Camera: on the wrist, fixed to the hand. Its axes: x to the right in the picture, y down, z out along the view.
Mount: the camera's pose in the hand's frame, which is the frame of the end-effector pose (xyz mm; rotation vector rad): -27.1 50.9 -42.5 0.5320 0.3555 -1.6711
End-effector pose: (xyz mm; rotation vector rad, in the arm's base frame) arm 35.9 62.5 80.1 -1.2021 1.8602 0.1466
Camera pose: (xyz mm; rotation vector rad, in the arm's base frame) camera -26.2 85.3 107.7 -1.9901 0.5236 -1.4111
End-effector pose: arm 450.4 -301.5 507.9 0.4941 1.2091 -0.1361
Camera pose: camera 422.3 -242.2 536.5 -0.1908 1.6570 -1.8796
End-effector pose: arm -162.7 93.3 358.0 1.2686 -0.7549 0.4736
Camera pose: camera -206.2 149.4 367.6 1.7699 0.8721 -0.5239
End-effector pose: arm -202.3 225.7 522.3 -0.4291 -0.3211 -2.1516
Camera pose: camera -153.8 200.4 476.1 -0.5966 0.9045 2.3038
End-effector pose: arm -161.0 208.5 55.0 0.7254 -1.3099 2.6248
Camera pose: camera -168.5 212.9 -16.1 0.7736 0.2562 1.4285
